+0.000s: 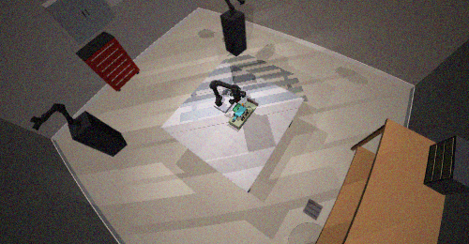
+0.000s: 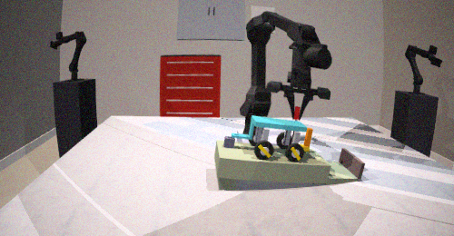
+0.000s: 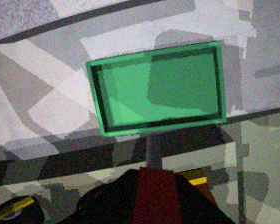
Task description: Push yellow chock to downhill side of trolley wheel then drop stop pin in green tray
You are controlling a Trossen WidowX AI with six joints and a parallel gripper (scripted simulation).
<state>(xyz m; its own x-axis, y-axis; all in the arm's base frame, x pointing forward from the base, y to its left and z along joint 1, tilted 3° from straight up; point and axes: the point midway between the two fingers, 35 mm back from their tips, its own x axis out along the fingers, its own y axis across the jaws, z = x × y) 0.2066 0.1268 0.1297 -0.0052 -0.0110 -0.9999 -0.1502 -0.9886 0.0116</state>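
The green tray lies 10 mm behind my gripper tip and 140 mm below it. Also, from my gripper tip: red-headed stop pin right at my gripper tip; then yellow chock 60 mm ahead, 10 mm to the left, 50 mm below; then trolley 120 mm ahead, 60 mm to the right, 30 mm below.
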